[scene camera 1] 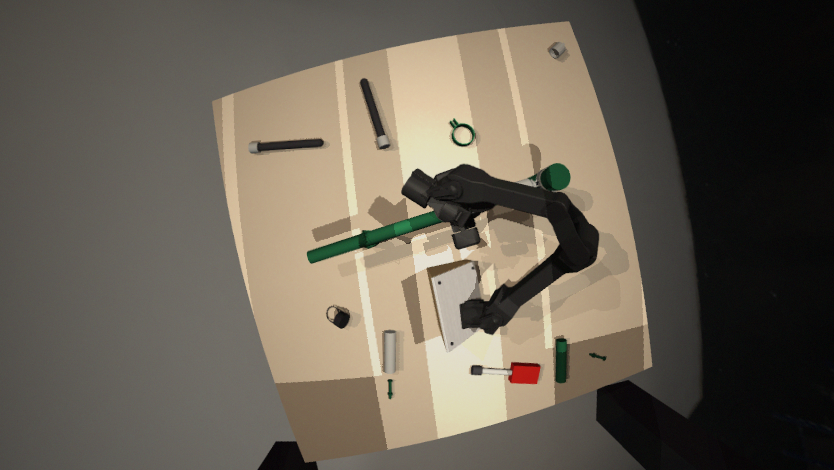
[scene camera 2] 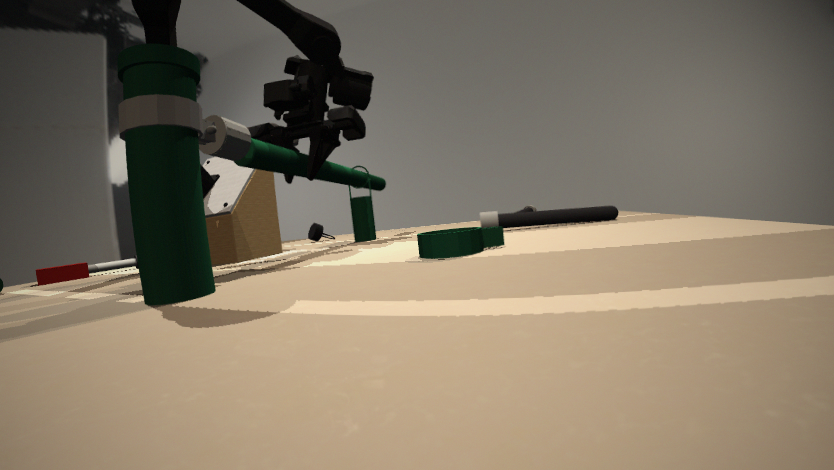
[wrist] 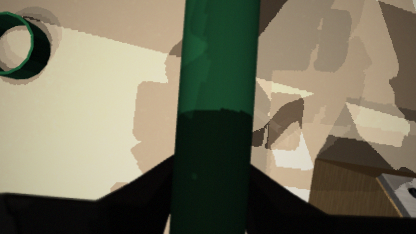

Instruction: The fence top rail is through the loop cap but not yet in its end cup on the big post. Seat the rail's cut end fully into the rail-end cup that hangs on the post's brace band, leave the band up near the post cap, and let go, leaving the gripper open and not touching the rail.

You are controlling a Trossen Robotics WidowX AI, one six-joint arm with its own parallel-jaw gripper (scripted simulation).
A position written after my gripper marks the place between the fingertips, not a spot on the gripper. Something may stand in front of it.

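I can see my gripper (scene camera 2: pixel 299 181), and the gripper is visible to me again in scene camera 1 (scene camera 1: pixel 462 209) and in the wrist view (wrist: pixel 208 163). A green top rail (scene camera 2: pixel 265 156) is here as well; I find the green top rail in scene camera 1 (scene camera 1: pixel 428 219) and in the wrist view (wrist: pixel 213 142) too. I also see a red-handled tool (scene camera 2: pixel 65 273), and scene camera 1 shows me the red-handled tool (scene camera 1: pixel 520 373) as well, but the red-handled tool is out of frame in the wrist view. Then there is a big green post (scene camera 2: pixel 163 162).
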